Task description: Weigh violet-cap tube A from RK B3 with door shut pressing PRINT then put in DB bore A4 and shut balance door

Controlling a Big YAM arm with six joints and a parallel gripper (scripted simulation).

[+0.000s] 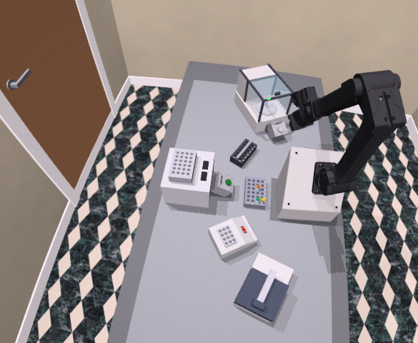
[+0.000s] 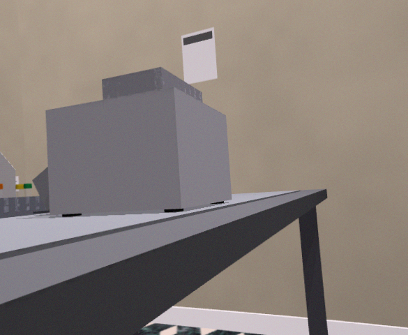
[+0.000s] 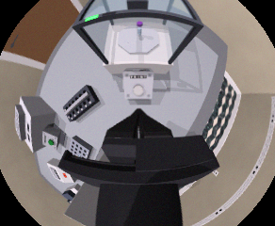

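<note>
My hand is 15 cm to the left of the balance door, 7 cm short of it and 6 cm below it. The rest, counted from my hand: tube rack RK (26 cm to the left, 15 cm ahead, 14 cm below); black magnet block MG (19 cm ahead, 13 cm below, 7 cm to the left); white PRINT key (8 cm below, 4 cm to the right, 2 cm ahead).
</note>
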